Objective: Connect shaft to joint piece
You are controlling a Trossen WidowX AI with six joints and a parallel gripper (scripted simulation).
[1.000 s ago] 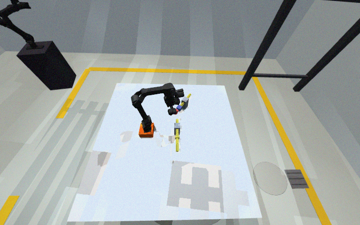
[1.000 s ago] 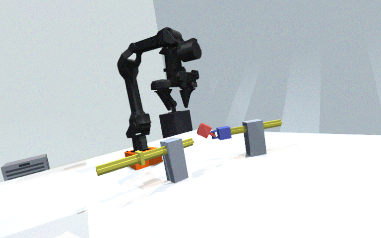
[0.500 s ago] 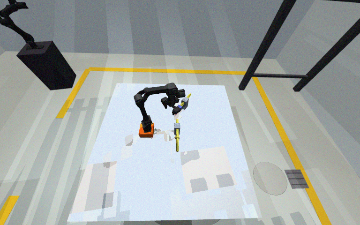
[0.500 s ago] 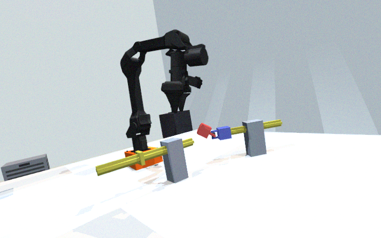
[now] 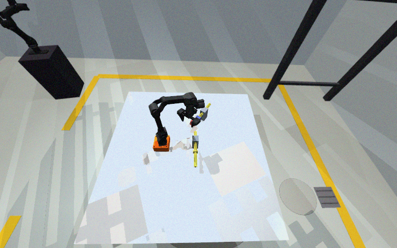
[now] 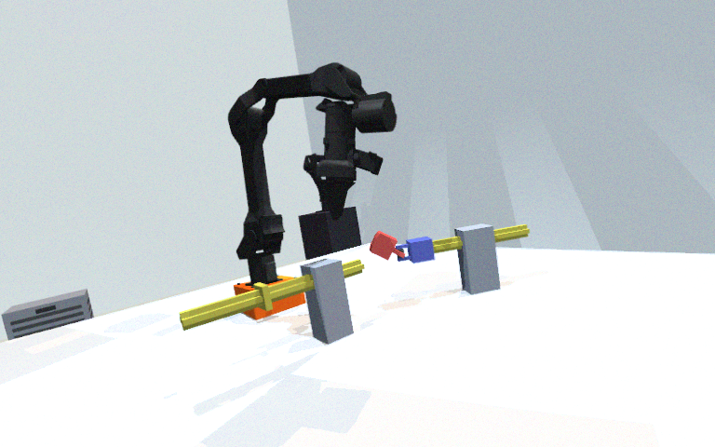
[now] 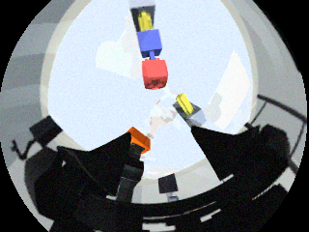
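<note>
Now: gripper tip 6 cm short of the red square joint piece, 6 cm to the right of it and 7 cm above it.
</note>
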